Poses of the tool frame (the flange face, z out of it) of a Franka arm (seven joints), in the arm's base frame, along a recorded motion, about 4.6 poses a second.
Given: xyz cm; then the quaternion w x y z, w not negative.
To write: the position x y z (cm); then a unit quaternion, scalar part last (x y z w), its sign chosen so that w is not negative. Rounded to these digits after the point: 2 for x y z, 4 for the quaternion.
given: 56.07, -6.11, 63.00, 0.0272, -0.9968, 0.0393, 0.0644
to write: 56.07, -6.11, 63.00, -0.9968, 0.0393, 0.0644, 0.0272
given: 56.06, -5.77, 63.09, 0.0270, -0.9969, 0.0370, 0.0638
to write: 56.06, -5.77, 63.09, -0.9969, 0.0370, 0.0638, 0.0270
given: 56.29, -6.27, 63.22, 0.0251, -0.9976, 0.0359, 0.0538
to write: 56.29, -6.27, 63.22, -0.9976, 0.0359, 0.0538, 0.0251
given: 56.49, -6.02, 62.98, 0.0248, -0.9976, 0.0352, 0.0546
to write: 56.49, -6.02, 62.98, -0.9976, 0.0352, 0.0546, 0.0248
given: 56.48, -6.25, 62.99, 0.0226, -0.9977, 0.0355, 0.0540
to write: 56.48, -6.25, 62.99, -0.9977, 0.0355, 0.0540, 0.0226
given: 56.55, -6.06, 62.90, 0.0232, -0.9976, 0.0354, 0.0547
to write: 56.55, -6.06, 62.90, -0.9976, 0.0354, 0.0547, 0.0232
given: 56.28, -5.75, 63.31, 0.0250, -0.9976, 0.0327, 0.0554
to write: 56.28, -5.75, 63.31, -0.9976, 0.0327, 0.0554, 0.0250
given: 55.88, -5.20, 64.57, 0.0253, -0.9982, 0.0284, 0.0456
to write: 55.88, -5.20, 64.57, -0.9982, 0.0284, 0.0456, 0.0253
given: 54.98, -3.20, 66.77, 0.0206, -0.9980, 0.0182, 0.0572
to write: 54.98, -3.20, 66.77, -0.9980, 0.0182, 0.0572, 0.0206
